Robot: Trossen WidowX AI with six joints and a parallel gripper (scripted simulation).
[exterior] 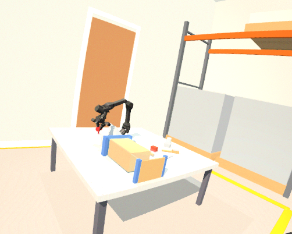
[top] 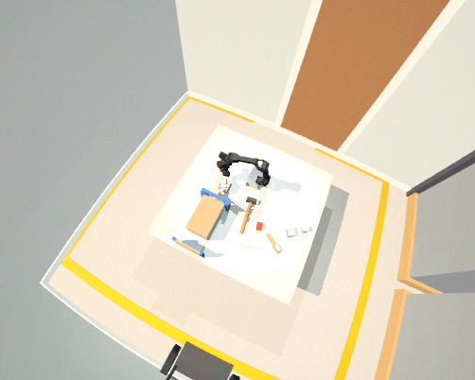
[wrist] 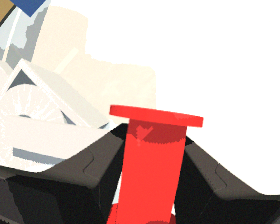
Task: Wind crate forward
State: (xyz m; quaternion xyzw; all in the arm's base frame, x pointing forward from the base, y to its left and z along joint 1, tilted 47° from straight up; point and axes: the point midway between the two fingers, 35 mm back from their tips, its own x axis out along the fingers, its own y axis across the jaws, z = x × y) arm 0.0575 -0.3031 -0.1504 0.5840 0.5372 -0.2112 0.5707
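Now: the winch handle 3 cm to the left of my gripper tip, 3 cm below it and 2 cm ahead of it. From my gripper tip the other things lie so: winch: 10 cm below, 6 cm to the left, 6 cm ahead; red grip: 1 cm to the left, 1 cm behind; cubby: 48 cm ahead, 5 cm below, 3 cm to the left.
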